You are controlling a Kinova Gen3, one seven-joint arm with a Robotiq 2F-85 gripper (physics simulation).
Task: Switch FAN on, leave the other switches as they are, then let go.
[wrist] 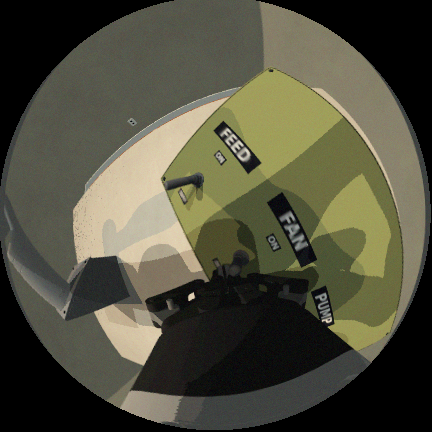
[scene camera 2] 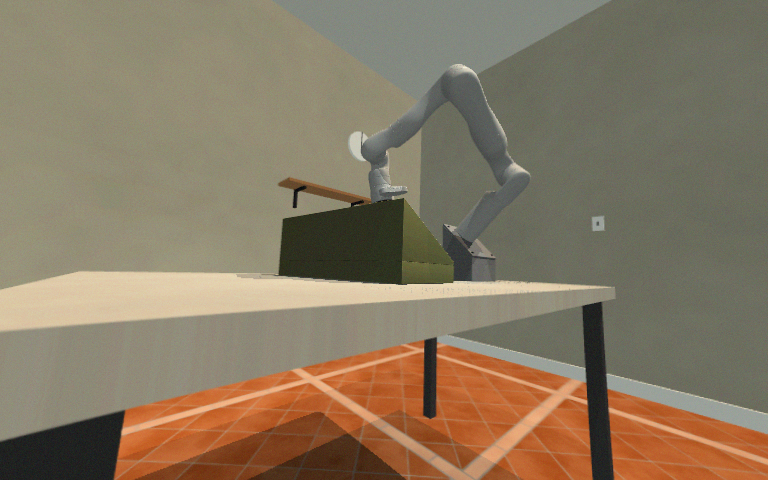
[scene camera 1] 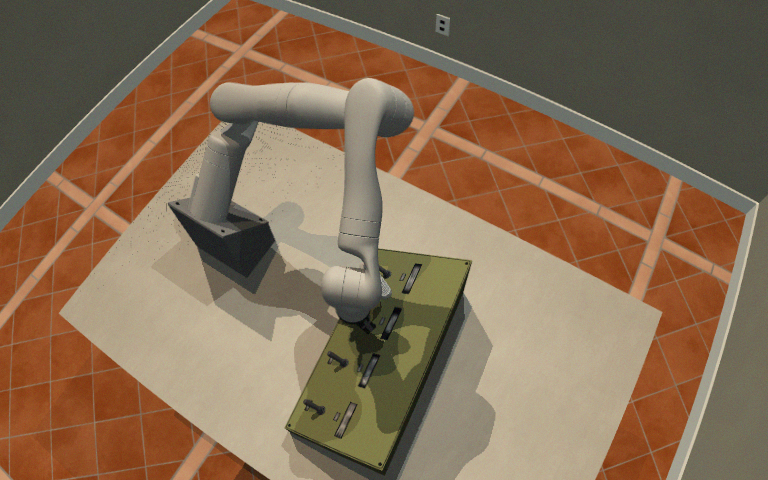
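Pixels of known places: gripper, fingertip midpoint: (wrist: 223, 271); arm's base, origin of the base link: (wrist: 64, 296) (scene camera 2: 464, 235) (scene camera 1: 208, 214).
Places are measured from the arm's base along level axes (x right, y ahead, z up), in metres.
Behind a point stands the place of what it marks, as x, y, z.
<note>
The olive switch box (scene camera 1: 436, 280) {-0.067, 0.570, -0.032} (scene camera 2: 339, 246) {0.074, 0.629, -0.103} (wrist: 300, 102) {-0.049, 0.600, -0.016} has a sloped panel with black levers. The FAN label (scene camera 1: 391, 323) {0.058, 0.512, -0.061} (wrist: 291, 230) {0.056, 0.510, -0.062} sits above a small ON plate (wrist: 273, 242) {0.058, 0.489, -0.073}. The FAN switch (wrist: 240, 257) {0.055, 0.448, -0.078} shows its round pivot right in front of my fingertips; its lever is largely hidden by them. My gripper (scene camera 1: 368, 326) (wrist: 223, 271) {0.064, 0.418, -0.099} is shut and empty, low over the panel at the FAN lever's OFF side; contact is unclear. In scene camera 2 the fingers are hidden behind the box. The FEED lever (scene camera 1: 385, 272) {-0.060, 0.445, -0.081} (wrist: 183, 181) {-0.059, 0.434, -0.074} points to its lower plate.
The PUMP lever (scene camera 1: 337, 358) {0.178, 0.432, -0.073} and another lever (scene camera 1: 313, 406) {0.298, 0.431, -0.073} stand farther along the panel, both toward its lower edge. The PUMP label (wrist: 322, 306) {0.170, 0.509, -0.062} is partly covered by the gripper. The arm's dark base (scene camera 1: 226, 249) {0.054, 0.076, -0.036} (scene camera 2: 472, 257) {-0.076, 0.105, -0.101} (wrist: 102, 285) {0.002, 0.098, -0.109} stands on the pale table (scene camera 1: 566, 339) {-0.109, 0.922, -0.191} (scene camera 2: 169, 305) {-0.241, 1.053, -0.190}.
</note>
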